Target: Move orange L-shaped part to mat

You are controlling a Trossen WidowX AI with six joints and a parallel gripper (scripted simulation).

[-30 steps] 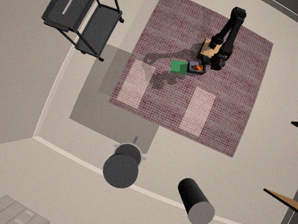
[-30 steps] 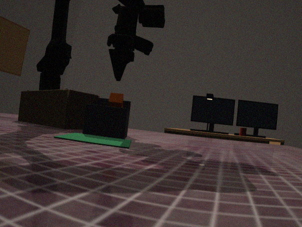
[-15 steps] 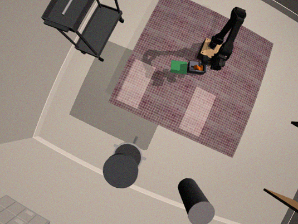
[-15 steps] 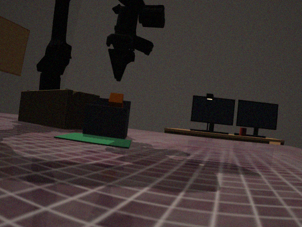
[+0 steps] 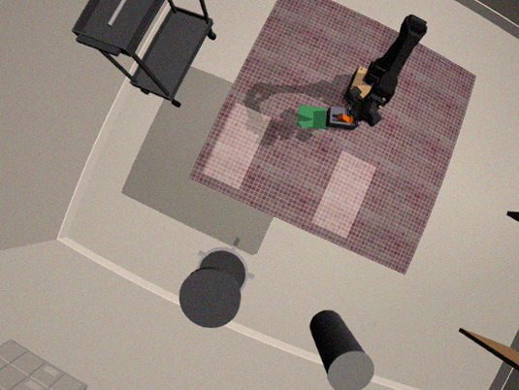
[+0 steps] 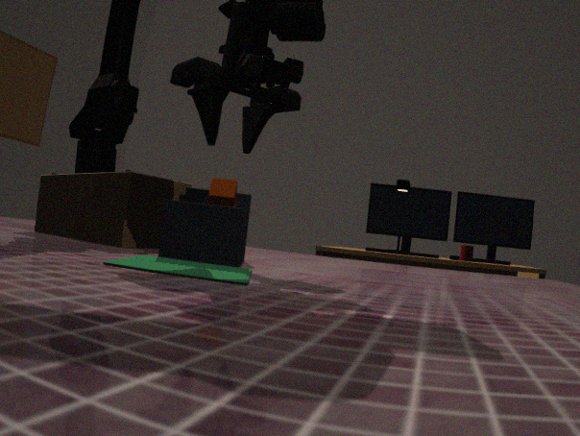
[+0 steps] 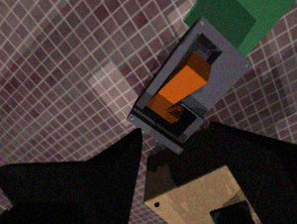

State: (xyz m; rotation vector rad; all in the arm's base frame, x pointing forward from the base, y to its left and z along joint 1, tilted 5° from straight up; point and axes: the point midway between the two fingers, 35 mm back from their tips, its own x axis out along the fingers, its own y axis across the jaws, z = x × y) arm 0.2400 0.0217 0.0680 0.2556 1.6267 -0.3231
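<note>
Now: gripper tip 10 cm above the orange L-shaped part, 1 cm to the left of it and 1 cm past it. The rest, counted from my gripper tip: green mat (17 cm to the right, 16 cm below, 7 cm ahead).
</note>
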